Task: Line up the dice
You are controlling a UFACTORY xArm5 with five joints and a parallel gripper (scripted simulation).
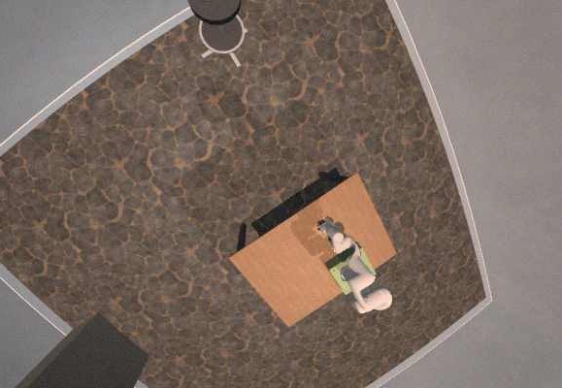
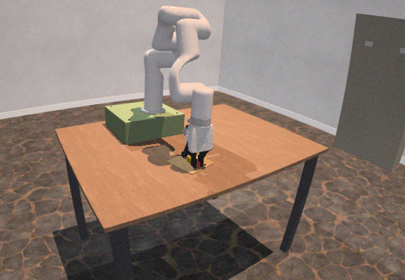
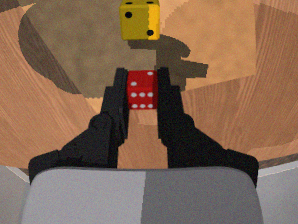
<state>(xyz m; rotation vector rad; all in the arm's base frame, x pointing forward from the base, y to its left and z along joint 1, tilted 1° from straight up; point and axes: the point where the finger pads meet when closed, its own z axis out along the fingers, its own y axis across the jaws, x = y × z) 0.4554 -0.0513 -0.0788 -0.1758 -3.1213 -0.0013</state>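
Right now the red die is 10 mm below my hand. From my hand the other things lie so: black die 100 mm behind, 10 mm to the left, 20 mm below; yellow die 50 mm behind, 10 mm to the left, 20 mm below; tan mat 50 mm behind, 10 mm to the left, 30 mm below.
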